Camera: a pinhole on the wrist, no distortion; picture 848 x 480 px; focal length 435.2 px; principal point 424.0 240.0 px. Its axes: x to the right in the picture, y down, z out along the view. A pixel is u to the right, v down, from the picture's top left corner.
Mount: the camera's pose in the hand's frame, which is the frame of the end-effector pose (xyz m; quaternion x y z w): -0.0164 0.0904 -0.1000 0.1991 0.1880 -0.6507 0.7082
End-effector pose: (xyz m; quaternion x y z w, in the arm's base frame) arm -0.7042 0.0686 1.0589 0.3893 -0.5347 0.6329 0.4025
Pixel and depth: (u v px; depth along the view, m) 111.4 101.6 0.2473
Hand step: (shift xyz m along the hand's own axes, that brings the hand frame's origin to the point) -0.1076 0.1048 0.2006
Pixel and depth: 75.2 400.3 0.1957
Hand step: 0.0439 0.1255 0.1515
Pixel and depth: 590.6 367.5 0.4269
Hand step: 0.1248 -0.2636 0.1817
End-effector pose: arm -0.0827 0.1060 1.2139 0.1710 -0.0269 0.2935 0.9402
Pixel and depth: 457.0 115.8 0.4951
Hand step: -0.1506 -0.2126 0.2958
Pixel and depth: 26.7 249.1 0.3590
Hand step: -0.0334 0.1794 0.3776
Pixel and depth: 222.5 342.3 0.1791
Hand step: 0.0200 0.0694 0.0974
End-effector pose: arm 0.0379 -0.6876 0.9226 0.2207 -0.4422 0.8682 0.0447
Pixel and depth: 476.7 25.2 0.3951
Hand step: -0.2040 -0.1726 0.2034
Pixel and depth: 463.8 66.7 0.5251
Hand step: -0.2171 -0.2423 0.3133
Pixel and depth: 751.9 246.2 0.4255
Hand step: 0.0191 -0.4048 0.0935
